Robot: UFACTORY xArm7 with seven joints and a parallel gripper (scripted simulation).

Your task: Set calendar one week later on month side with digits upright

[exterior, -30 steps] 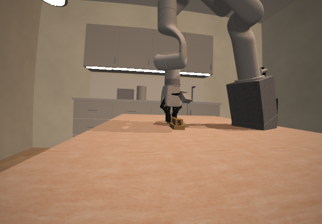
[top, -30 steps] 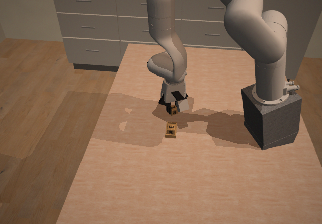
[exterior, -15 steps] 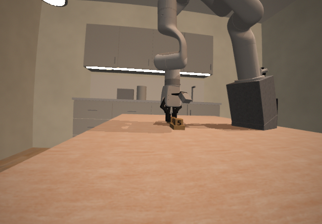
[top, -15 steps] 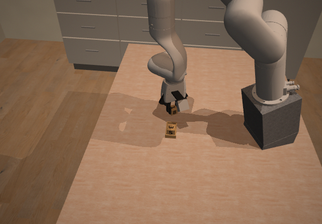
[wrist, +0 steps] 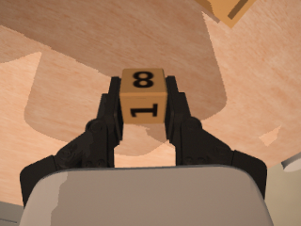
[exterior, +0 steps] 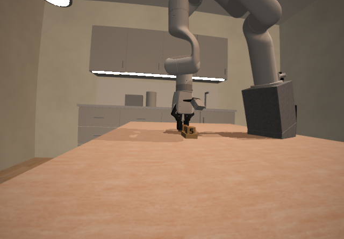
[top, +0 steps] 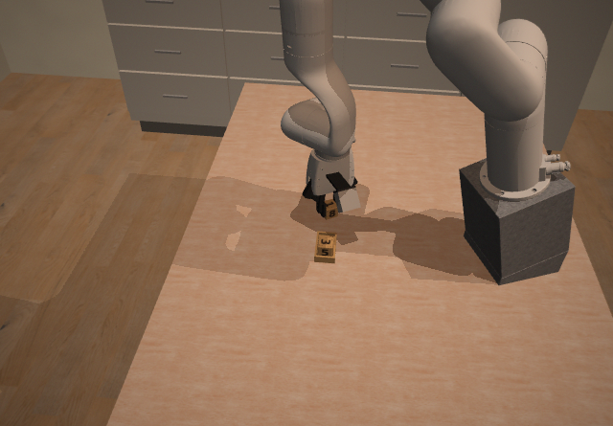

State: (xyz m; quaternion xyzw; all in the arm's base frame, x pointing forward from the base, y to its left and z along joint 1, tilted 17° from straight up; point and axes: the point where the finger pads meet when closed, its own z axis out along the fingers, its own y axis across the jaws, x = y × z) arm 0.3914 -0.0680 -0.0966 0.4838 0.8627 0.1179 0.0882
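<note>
Now: hand 1 cm above the wooden cube.
</note>
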